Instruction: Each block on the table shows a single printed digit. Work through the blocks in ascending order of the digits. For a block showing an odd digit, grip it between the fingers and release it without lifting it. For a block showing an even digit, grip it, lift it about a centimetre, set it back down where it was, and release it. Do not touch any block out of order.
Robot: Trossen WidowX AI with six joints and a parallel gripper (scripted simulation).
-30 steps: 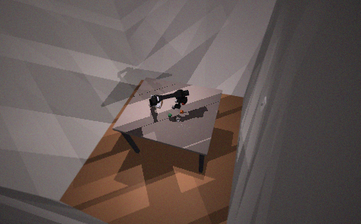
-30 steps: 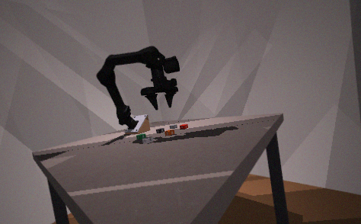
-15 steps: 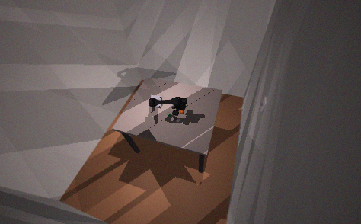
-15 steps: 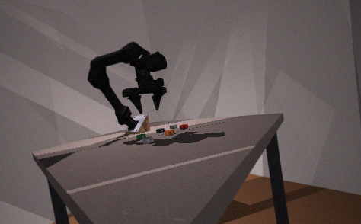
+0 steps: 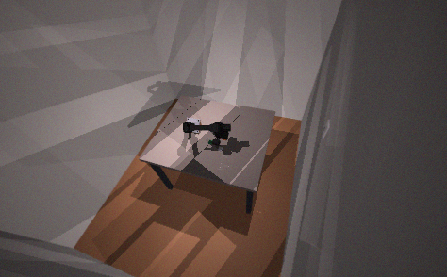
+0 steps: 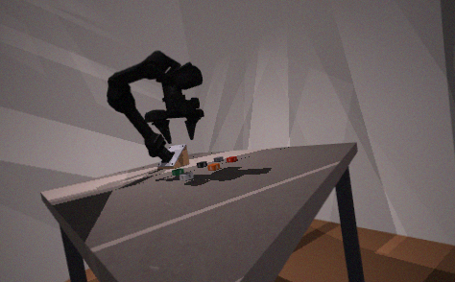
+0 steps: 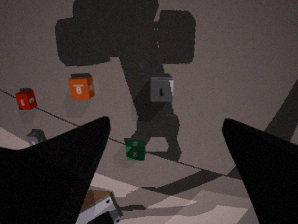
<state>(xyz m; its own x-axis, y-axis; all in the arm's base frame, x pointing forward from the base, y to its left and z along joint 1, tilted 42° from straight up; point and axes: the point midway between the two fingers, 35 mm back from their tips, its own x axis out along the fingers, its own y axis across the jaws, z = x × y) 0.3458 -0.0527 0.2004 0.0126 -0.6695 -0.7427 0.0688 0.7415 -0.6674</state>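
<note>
The white block lies 10 mm behind my gripper tip and 110 mm below it. Round my gripper tip: orange block 130 mm to the left, 110 mm below; then green block 120 mm behind, 50 mm to the left, 110 mm below; then black block 110 mm behind, 170 mm to the left, 110 mm below.
</note>
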